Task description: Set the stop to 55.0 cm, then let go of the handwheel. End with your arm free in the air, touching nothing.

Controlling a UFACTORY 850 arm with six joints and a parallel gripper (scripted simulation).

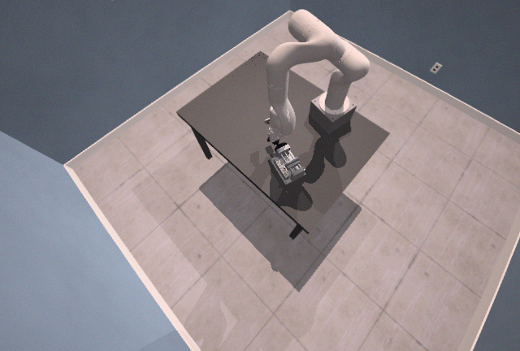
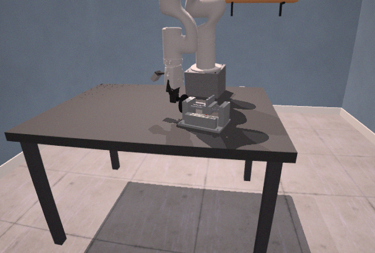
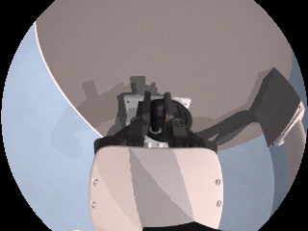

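Now: hand 20 mm to the right of the black handwheel and 10 mm above it. The rest, counted from my hand: dark handle 10 mm to the left; grey stop fixture 170 mm to the left, 40 mm ahead, 10 mm below.
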